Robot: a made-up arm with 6 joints.
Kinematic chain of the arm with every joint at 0, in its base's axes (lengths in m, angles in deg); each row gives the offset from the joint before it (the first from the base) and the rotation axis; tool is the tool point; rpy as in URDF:
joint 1: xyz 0 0 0.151 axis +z
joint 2: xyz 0 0 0 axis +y
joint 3: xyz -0.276 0 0.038 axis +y
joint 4: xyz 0.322 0 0.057 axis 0.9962 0 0.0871
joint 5: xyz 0 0 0 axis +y
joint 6: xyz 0.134 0 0.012 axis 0.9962 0 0.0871
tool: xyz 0 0 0 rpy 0 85 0
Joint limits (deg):
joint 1: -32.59..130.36
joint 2: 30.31..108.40
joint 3: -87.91..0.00
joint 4: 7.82..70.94
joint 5: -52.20..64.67
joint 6: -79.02..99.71
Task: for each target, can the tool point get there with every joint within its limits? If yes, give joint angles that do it. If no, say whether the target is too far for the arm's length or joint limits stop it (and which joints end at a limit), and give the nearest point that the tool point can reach.
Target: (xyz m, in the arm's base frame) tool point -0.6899 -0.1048 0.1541
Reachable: no: joint limits stop it (at a limit: joint 1, joint 4, joint 5) | nearest point -0.3251 0.2052 0.1541 | short by 0.479 m
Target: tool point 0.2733 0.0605 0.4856
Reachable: yes | joints 18.91 45.65 -48.22 54.26 -16.54 -6.25
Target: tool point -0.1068 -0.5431 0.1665
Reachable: no: joint limits stop it (at a limit: joint 1, joint 4, joint 5) | nearest point 0.1164 -0.1939 0.1665 | short by 0.414 m
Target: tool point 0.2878 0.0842 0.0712
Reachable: yes | joints -2.46 98.53 -37.72 60.84 55.31 11.33
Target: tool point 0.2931 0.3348 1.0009
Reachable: no: too far | nearest point 0.1888 0.2157 0.6985 | short by 0.341 m
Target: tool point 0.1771 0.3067 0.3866
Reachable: yes | joints 64.54 60.04 -46.44 58.07 -14.12 -47.59
